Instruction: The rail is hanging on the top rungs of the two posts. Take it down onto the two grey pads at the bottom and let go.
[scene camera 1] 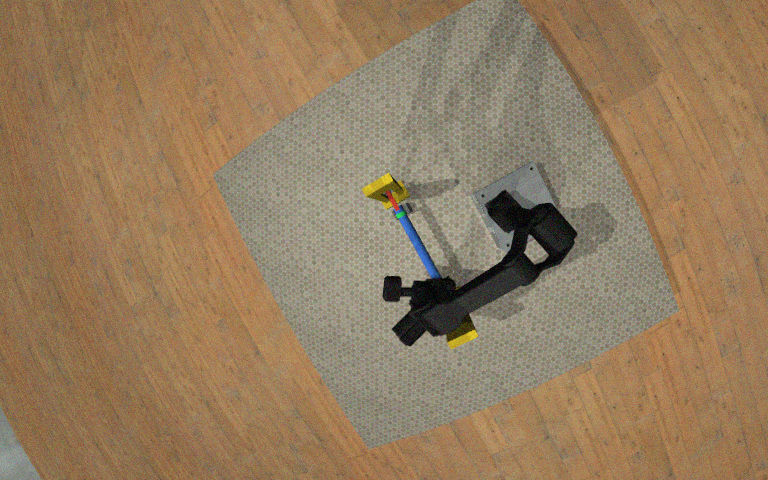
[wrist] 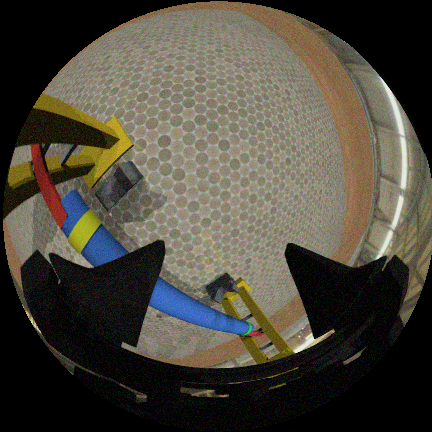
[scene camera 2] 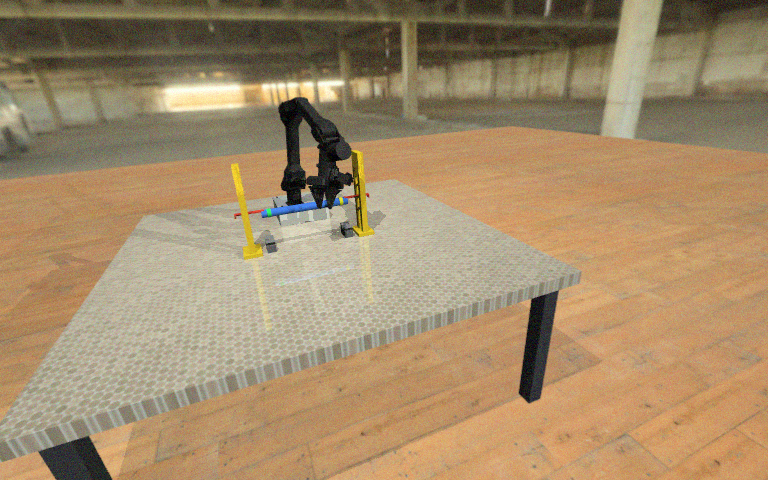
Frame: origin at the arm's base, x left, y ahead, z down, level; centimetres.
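Seen in the pictures: gripper, fingertip midpoint: (scene camera 1: 411, 280) (wrist: 227, 249) (scene camera 2: 324, 209); arm's base, link origin: (scene camera 1: 499, 207) (scene camera 2: 294, 203).
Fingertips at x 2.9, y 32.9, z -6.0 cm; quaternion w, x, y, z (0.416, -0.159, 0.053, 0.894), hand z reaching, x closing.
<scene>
Offsets run from my fingertips to a thing's top centre. Level surfaces: height alone.
The rail, a blue tube with red end rods @(dx -4.6, dy -7.1, dz -1.2 cm) (scene camera 1: 417, 243) (scene camera 2: 294, 209) (wrist: 195, 310), hangs level between two yellow posts, its ends at their rungs. The green-ringed end is at one post @(dx -24.6, dy -8.6, dz -16.6 cm) (scene camera 1: 385, 186) (scene camera 2: 244, 212) (wrist: 265, 316); the yellow-ringed end is at the other post @(dx +15.3, dy -5.4, dz -16.6 cm) (scene camera 1: 463, 335) (scene camera 2: 362, 212) (wrist: 62, 111). Grey pads @(dx -18.4, dy -8.1, dz +9.0 cm) (scene camera 2: 270, 245) @(dx +9.1, dy -5.9, dz +9.0 cm) (scene camera 2: 346, 229) (wrist: 119, 185) (wrist: 221, 287) sit low beside the post feet. My gripper (scene camera 2: 323, 206) (wrist: 227, 249) is open and empty, pointing down at the rail nearer its yellow-ringed end. One finger covers part of the rail in the wrist view. The arm hides the fingers in scene camera 1.
The arm's grey base plate (scene camera 1: 521, 180) is bolted to the patterned table @(dz +13.4 cm) (scene camera 1: 317, 186) (scene camera 2: 339, 305) on one side of the rail. The yellow posts rise on both sides of the gripper, the yellow-ring one closer. The arm reaches over from the base.
</scene>
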